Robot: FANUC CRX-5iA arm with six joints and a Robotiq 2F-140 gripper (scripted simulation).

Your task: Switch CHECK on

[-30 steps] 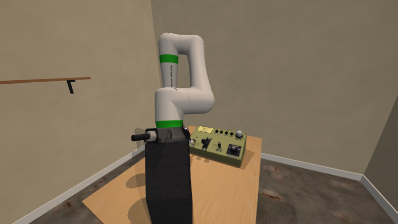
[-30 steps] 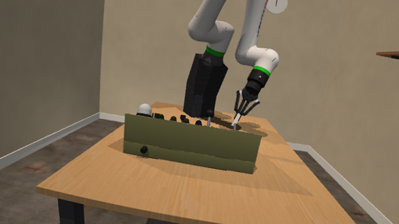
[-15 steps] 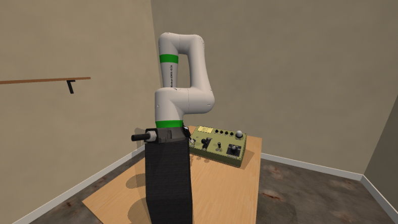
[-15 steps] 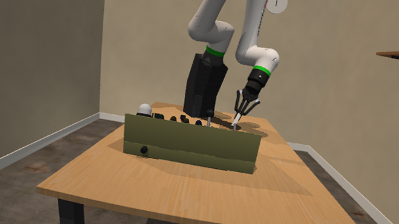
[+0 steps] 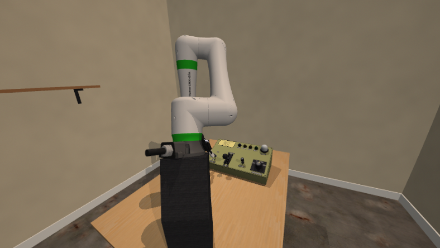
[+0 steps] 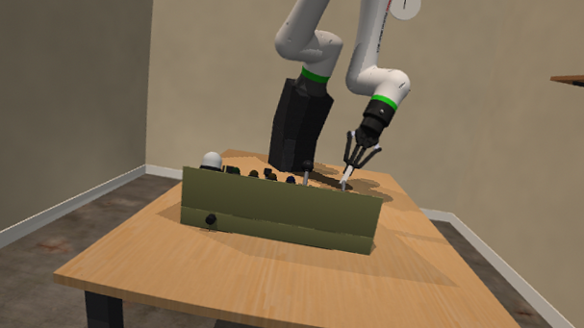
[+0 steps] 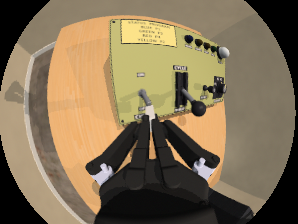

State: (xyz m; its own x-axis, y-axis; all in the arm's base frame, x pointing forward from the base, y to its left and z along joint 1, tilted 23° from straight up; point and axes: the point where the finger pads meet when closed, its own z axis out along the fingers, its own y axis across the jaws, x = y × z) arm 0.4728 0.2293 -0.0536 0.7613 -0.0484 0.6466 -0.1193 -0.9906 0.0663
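The toggle is 50 mm ahead of my hand and 30 mm below it. Also, from my hand: black lever (40 mm ahead, 120 mm to the right, 20 mm below); console (100 mm ahead, 180 mm to the right, 50 mm below).
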